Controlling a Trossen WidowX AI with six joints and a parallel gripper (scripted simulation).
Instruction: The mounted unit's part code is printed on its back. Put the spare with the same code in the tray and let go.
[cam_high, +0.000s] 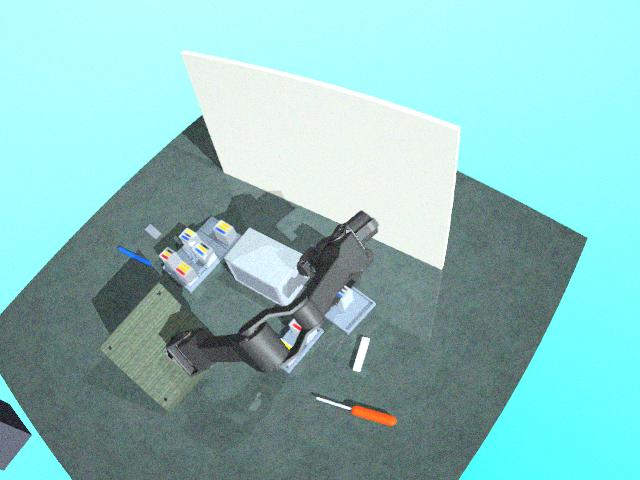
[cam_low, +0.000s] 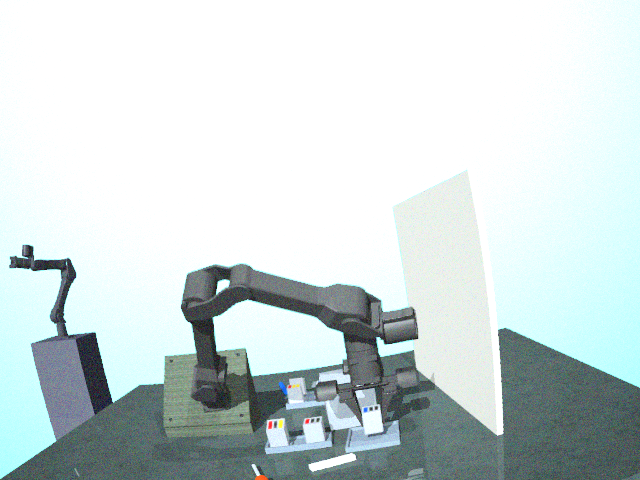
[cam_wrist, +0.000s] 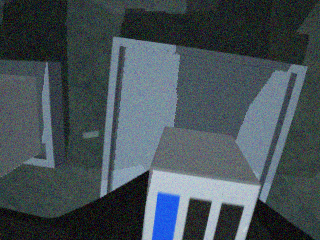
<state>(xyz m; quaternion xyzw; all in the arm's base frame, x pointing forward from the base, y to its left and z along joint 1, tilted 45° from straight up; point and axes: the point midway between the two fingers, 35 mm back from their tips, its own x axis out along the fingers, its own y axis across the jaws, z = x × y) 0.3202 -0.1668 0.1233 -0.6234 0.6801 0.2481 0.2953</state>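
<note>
Now: gripper tip 2 cm below the spare. The rest, counted from my gripper tip: white panel: 19 cm ahead, 19 cm to the left, 20 cm above; mounted unit: 3 cm behind, 19 cm to the left, 2 cm above; tray: 3 cm below.
</note>
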